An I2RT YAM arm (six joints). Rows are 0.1 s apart.
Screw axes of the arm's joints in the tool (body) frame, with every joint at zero. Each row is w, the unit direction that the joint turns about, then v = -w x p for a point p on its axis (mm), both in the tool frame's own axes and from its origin. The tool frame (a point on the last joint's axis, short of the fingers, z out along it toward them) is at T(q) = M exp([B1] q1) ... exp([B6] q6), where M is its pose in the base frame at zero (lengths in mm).
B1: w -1 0 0 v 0 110.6 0
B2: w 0 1 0 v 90.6 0 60
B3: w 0 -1 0 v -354.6 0 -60
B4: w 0 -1 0 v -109.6 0 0
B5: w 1 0 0 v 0 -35.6 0
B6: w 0 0 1 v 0 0 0
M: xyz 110.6 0 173.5 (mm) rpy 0 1.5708 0 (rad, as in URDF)
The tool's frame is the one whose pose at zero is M.
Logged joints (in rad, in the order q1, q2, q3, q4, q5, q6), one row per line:
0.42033, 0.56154, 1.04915, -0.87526, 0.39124, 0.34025
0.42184, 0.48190, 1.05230, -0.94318, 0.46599, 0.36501
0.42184, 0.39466, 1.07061, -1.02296, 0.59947, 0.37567
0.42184, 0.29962, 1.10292, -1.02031, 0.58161, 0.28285
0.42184, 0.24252, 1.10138, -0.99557, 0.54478, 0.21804
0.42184, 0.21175, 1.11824, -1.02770, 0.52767, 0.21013
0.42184, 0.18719, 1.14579, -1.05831, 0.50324, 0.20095
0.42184, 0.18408, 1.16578, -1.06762, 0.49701, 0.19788
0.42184, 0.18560, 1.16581, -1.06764, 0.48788, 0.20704
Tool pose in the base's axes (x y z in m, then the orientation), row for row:
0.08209, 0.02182, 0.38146, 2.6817, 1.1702, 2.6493
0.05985, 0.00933, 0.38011, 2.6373, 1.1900, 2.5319
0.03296, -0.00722, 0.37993, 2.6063, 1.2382, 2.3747
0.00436, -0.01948, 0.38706, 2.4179, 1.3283, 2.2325
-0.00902, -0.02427, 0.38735, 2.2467, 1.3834, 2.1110
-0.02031, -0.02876, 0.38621, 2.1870, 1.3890, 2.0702
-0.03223, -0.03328, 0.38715, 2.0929, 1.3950, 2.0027
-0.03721, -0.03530, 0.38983, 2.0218, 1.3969, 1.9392
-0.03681, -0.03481, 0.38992, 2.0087, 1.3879, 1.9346
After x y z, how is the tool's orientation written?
As angles about the fixed x, y, z axes (roll, pitch, yaw), in radians.
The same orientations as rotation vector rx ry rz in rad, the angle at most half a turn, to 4 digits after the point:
0.1779, 1.9216, 0.1251
0.2509, 1.8864, 0.0799
0.3513, 1.8220, -0.0223
0.2903, 1.7275, -0.0061
0.2305, 1.6718, 0.0148
0.2155, 1.6617, 0.0301
0.1955, 1.6468, 0.0526
0.1918, 1.6354, 0.0612
0.1921, 1.6373, 0.0750

